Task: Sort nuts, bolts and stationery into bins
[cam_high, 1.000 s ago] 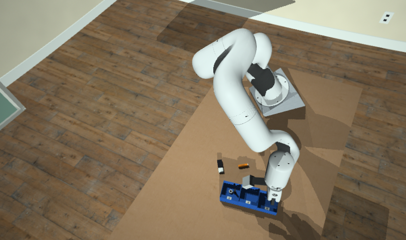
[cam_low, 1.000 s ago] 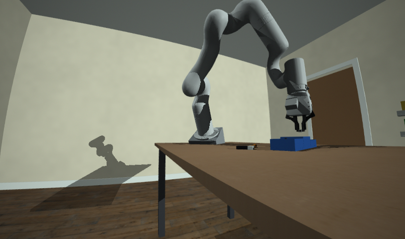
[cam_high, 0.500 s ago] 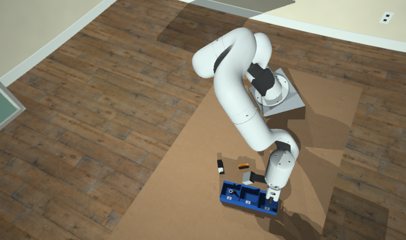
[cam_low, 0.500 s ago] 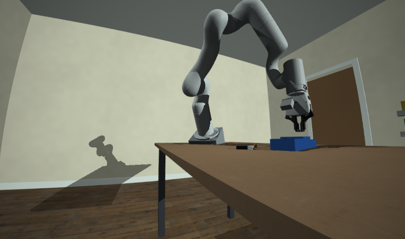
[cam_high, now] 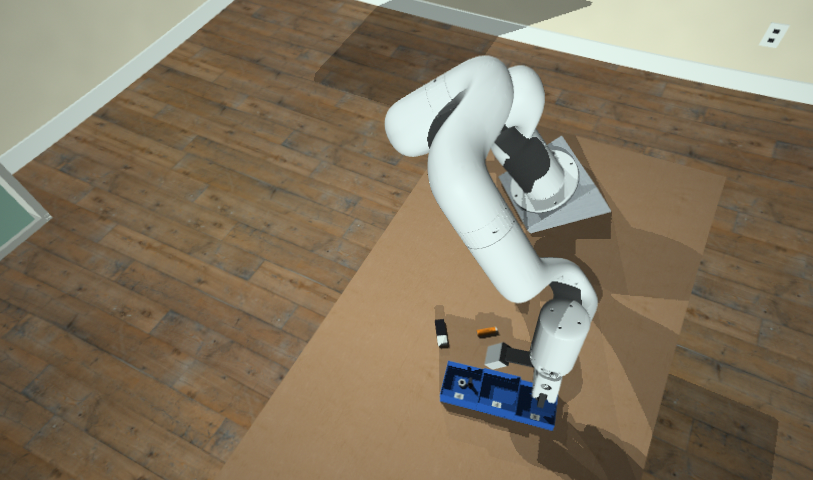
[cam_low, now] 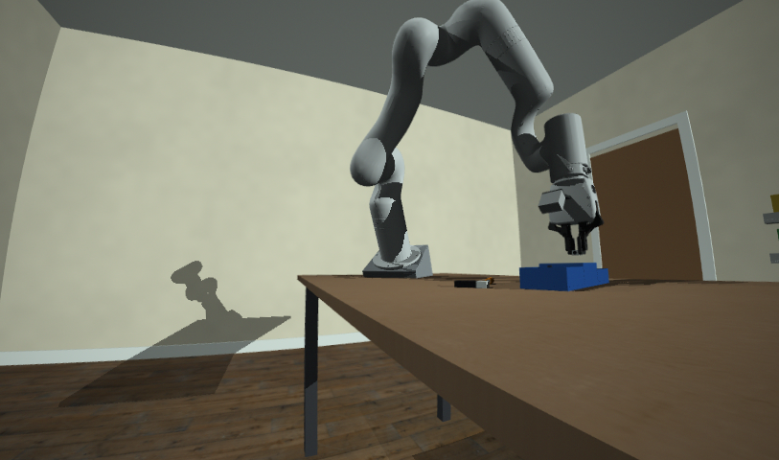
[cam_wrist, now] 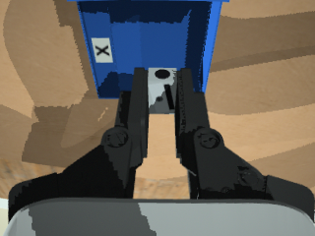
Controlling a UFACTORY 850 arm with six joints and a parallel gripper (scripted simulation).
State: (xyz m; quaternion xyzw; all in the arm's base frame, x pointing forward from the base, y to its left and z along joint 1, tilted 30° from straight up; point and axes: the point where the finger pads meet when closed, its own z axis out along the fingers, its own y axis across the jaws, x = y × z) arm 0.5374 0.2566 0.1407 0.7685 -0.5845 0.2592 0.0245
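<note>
The black-and-white block lies 60 mm behind my hand, 260 mm to the right of it and 80 mm below it. Round my hand: black bolt 30 mm ahead, 150 mm to the right, 70 mm below; blue bin 20 mm ahead, 80 mm to the right, 60 mm below; nut 30 mm ahead, 170 mm to the right, 80 mm below.
</note>
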